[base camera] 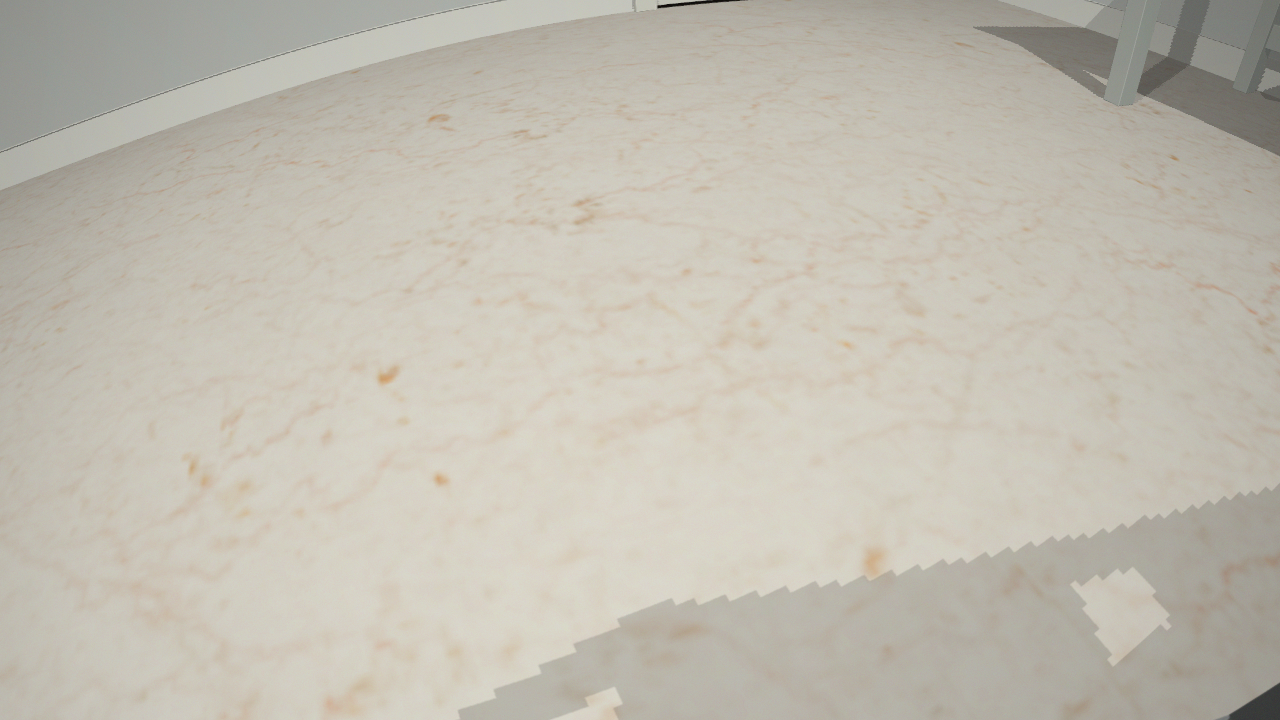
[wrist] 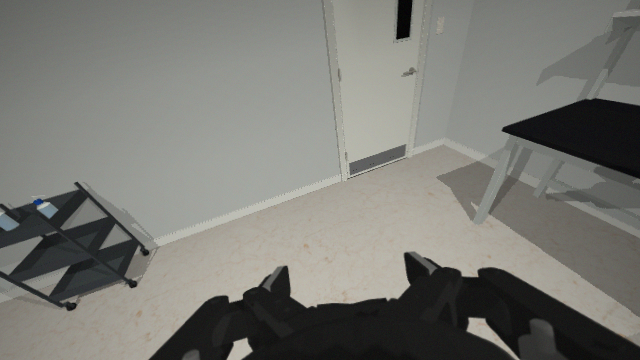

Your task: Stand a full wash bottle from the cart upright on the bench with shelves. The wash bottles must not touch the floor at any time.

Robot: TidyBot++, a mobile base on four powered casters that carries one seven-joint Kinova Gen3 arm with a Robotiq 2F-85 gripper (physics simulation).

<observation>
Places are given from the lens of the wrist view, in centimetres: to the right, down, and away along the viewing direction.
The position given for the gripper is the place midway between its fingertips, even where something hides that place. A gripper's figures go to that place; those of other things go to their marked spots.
gripper [wrist: 346, 272]: 2, 7, 15
bench with shelves [wrist: 590, 134]: 128, -22, 93
white door [wrist: 376, 84]: 48, -82, 175
The marked spots on the bench with shelves and the white door are 129 cm apart.
</observation>
